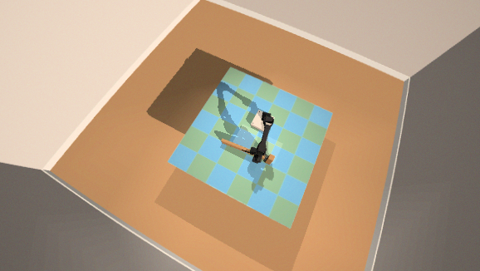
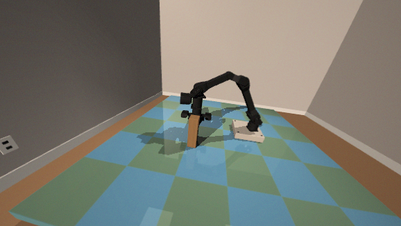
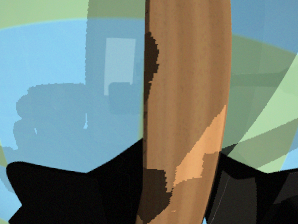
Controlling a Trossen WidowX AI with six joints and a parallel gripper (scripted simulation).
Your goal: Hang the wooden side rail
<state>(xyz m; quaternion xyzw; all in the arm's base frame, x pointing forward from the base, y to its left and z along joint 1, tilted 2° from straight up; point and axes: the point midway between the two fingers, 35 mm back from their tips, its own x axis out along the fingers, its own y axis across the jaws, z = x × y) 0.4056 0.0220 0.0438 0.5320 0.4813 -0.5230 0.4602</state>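
Now: the wooden headboard post 2 cm ahead of my gripper tip, 12 cm to the left of it and 4 cm above it.
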